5 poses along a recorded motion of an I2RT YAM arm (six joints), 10 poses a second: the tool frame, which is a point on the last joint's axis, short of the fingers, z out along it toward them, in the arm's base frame.
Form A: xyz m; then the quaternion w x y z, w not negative.
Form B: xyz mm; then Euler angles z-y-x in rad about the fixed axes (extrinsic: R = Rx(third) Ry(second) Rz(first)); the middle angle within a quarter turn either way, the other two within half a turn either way. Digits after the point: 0 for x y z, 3 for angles.
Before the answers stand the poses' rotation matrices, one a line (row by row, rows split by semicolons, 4 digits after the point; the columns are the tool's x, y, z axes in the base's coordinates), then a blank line. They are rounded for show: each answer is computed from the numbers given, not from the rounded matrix.
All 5 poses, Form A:
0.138 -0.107 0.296 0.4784 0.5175 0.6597 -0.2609
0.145 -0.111 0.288 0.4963 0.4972 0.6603 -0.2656
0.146 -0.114 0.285 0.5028 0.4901 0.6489 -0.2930
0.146 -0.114 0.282 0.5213 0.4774 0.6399 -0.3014
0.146 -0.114 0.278 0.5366 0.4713 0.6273 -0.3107
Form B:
-0.0066 0.9325 0.3612; 0.4332 0.3282 -0.8394; -0.9013 0.1509 -0.4061
-0.0130 0.9202 0.3913; 0.3929 0.3645 -0.8442; -0.9195 0.1428 -0.3663
-0.0139 0.9308 0.3654; 0.3414 0.3479 -0.8732; -0.9398 0.1126 -0.3226
-0.0006 0.9252 0.3794; 0.2967 0.3625 -0.8835; -0.9550 0.1120 -0.2748
0.0200 0.9246 0.3803; 0.2578 0.3627 -0.8955; -0.9660 0.1160 -0.2311

138 -107 296 -1.578 0.370 2.021
145 -111 288 -1.585 0.402 1.980
146 -114 285 -1.586 0.374 1.925
146 -114 282 -1.571 0.389 1.872
146 -114 278 -1.549 0.390 1.823

